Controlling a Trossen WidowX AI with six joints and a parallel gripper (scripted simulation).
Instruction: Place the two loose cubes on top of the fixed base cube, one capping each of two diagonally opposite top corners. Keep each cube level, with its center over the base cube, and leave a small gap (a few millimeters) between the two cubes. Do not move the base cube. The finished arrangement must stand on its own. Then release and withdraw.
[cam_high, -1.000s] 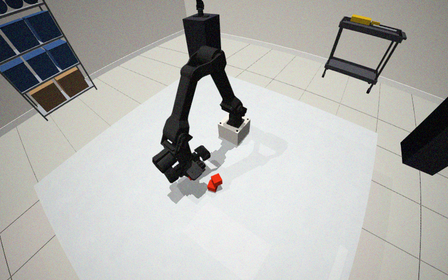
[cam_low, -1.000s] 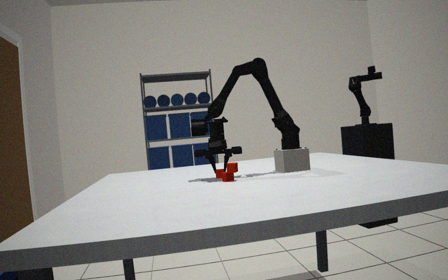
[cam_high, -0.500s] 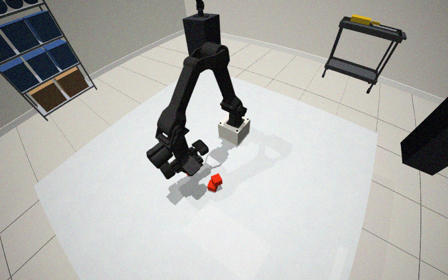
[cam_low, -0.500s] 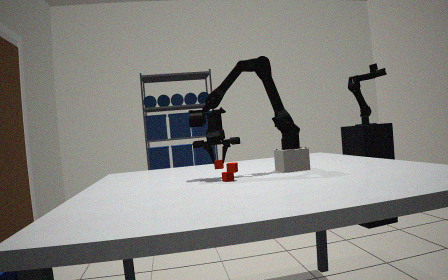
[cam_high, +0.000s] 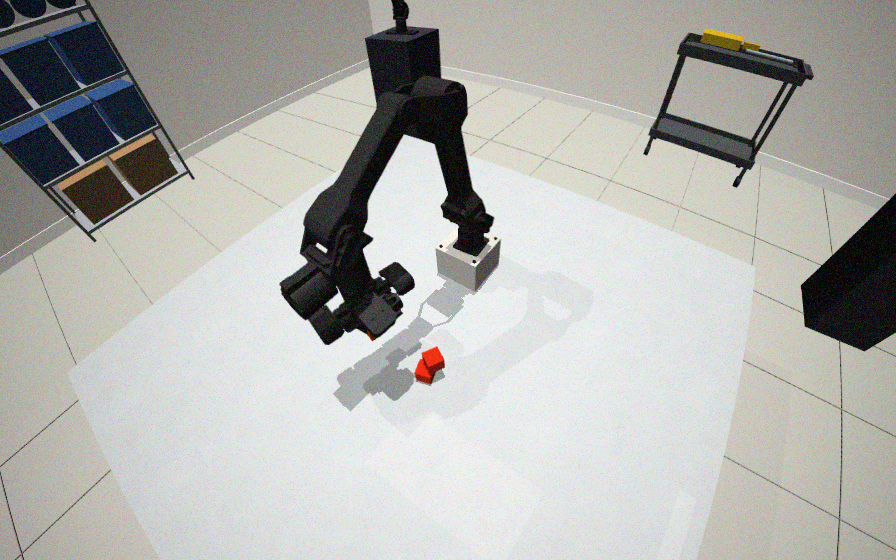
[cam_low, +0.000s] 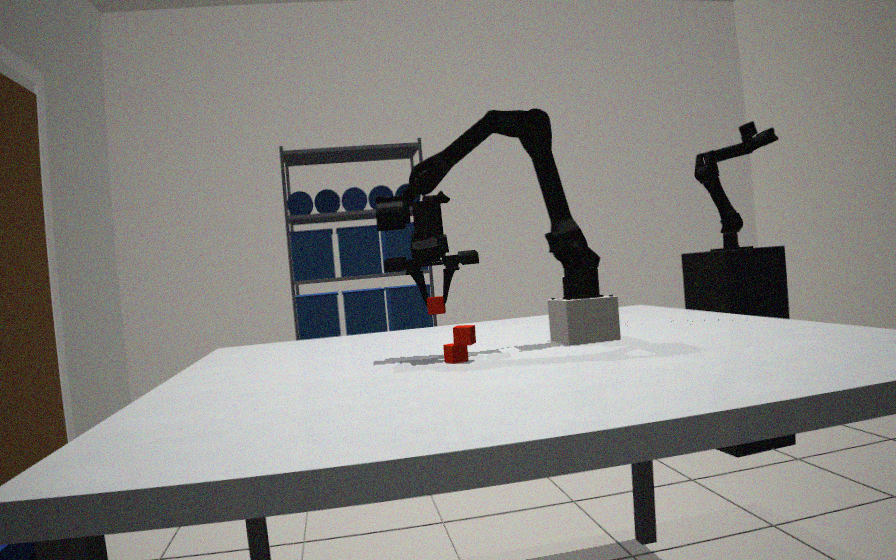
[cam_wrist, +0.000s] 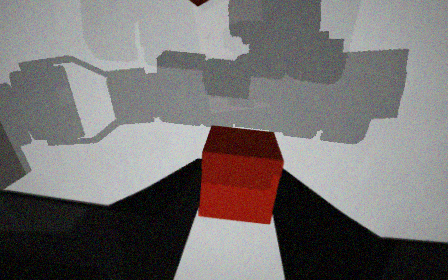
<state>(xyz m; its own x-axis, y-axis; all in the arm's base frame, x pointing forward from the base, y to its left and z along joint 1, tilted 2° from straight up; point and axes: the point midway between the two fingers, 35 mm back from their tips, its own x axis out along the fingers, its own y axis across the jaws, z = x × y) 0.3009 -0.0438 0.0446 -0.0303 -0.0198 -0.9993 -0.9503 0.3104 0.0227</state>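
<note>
Right now my gripper tip is 120 mm to the right of the red cube, 50 mm above it and 20 mm past it.
</note>
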